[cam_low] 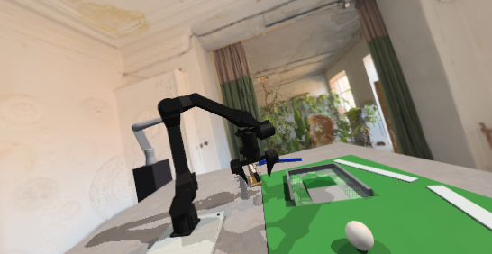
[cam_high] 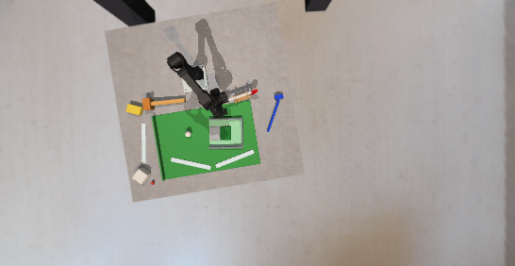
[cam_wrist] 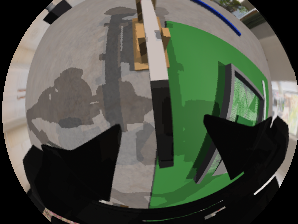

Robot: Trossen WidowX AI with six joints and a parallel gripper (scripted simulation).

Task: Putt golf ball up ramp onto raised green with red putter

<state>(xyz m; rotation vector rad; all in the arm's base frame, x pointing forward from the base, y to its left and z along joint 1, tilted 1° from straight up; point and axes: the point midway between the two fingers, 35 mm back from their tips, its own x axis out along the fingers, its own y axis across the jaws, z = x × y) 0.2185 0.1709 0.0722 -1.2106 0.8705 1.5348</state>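
Right now the wooden piece is 4 cm behind my gripper tip, 12 cm to the left of it and 2 cm below it. Round my gripper tip: white golf ball: 21 cm ahead, 28 cm to the right, 3 cm below; then green mat: 26 cm ahead, 15 cm to the right, 5 cm below; then blue putter: 8 cm ahead, 36 cm to the left, 4 cm below.
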